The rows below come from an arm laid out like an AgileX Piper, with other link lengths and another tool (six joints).
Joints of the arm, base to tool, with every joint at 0 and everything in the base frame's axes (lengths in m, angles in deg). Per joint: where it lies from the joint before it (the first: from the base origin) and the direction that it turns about. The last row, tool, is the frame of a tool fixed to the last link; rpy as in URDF.
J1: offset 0 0 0.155 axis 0 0 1
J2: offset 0 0 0 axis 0 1 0
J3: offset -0.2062 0 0.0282 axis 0 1 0
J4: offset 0.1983 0 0.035 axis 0.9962 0 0.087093
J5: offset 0 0 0 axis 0 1 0
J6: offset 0.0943 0 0.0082 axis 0.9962 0 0.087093
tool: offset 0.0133 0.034 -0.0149 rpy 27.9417 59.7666 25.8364
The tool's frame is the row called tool.
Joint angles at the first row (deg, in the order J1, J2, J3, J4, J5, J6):
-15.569 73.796 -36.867 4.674 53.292 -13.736
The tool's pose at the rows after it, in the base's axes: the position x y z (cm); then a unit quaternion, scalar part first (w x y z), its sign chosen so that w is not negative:
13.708 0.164 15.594 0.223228 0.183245 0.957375 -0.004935
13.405 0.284 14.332 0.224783 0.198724 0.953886 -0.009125
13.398 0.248 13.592 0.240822 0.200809 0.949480 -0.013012
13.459 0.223 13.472 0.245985 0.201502 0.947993 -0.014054
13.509 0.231 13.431 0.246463 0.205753 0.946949 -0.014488
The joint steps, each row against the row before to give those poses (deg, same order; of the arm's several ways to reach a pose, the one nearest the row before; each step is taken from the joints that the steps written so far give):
0.000 0.278 2.468 0.198 -1.628 2.421
0.000 0.884 3.462 0.115 -4.661 1.495
-0.002 0.332 2.122 0.000 -4.392 0.119
0.000 0.070 0.324 0.000 -1.018 0.065
0.002 0.110 0.070 0.057 -0.266 0.448

